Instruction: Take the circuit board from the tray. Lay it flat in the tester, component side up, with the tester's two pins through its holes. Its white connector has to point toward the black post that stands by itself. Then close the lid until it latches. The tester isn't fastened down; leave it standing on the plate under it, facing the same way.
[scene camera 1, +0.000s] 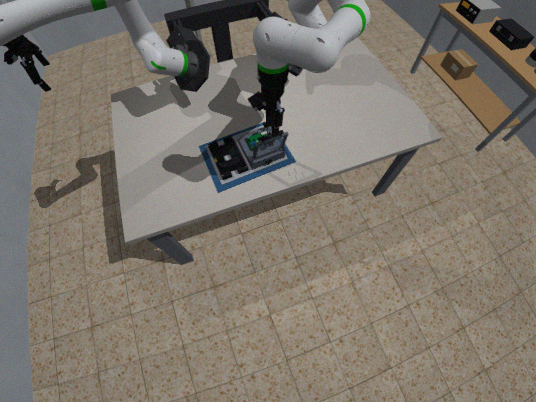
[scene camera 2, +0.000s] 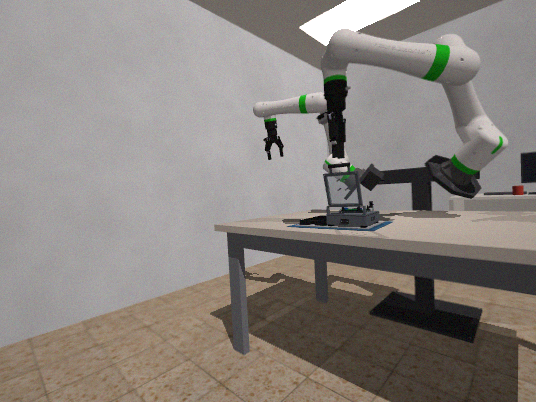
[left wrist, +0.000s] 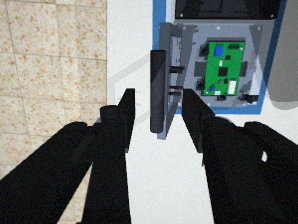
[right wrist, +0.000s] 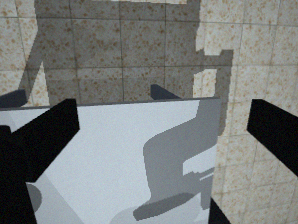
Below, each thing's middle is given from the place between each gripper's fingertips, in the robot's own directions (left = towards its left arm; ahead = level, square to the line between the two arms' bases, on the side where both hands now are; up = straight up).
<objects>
I see the clear lid (scene camera 2: 343, 189) 15 cm below my left hand (scene camera 2: 338, 158), 2 cm behind it and 1 cm to the right of it. Also, from my left hand: black tray (scene camera 1: 237, 160) 31 cm below, 20 cm to the right, 11 cm behind; green circuit board (left wrist: 224, 59) 26 cm below, 14 cm behind, 3 cm to the right.
The black tray lies 32 cm ahead of my right hand (scene camera 1: 47, 77), 72 cm to the left of it and 42 cm below it. From my right hand the other things lie so: green circuit board (29 cm ahead, 89 cm to the left, 37 cm below); then clear lid (41 cm ahead, 92 cm to the left, 26 cm below).
</objects>
